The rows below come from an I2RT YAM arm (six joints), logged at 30 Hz.
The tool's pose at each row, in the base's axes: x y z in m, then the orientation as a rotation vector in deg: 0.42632 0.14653 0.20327 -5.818 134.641 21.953; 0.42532 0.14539 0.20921 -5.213 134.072 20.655; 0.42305 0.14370 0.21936 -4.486 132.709 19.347; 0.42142 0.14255 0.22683 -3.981 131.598 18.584; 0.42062 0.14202 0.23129 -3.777 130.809 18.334; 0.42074 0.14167 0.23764 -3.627 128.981 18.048; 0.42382 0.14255 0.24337 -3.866 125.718 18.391; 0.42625 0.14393 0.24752 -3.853 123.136 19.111; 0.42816 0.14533 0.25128 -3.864 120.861 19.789
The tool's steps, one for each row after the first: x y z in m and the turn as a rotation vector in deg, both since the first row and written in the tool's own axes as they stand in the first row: -0.00342 0.00055 -0.00506 1.062 -0.748 -0.050; -0.00885 0.00183 -0.01400 2.110 -2.285 -0.128; -0.01287 0.00286 -0.02052 2.726 -3.499 -0.158; -0.01539 0.00359 -0.02425 2.906 -4.319 -0.200; -0.01987 0.00479 -0.02861 3.017 -6.156 -0.439; -0.02602 0.00646 -0.03019 2.425 -9.307 -0.969; -0.03058 0.00835 -0.03098 1.668 -11.795 -1.094; -0.03450 0.01025 -0.03185 0.948 -13.975 -1.203
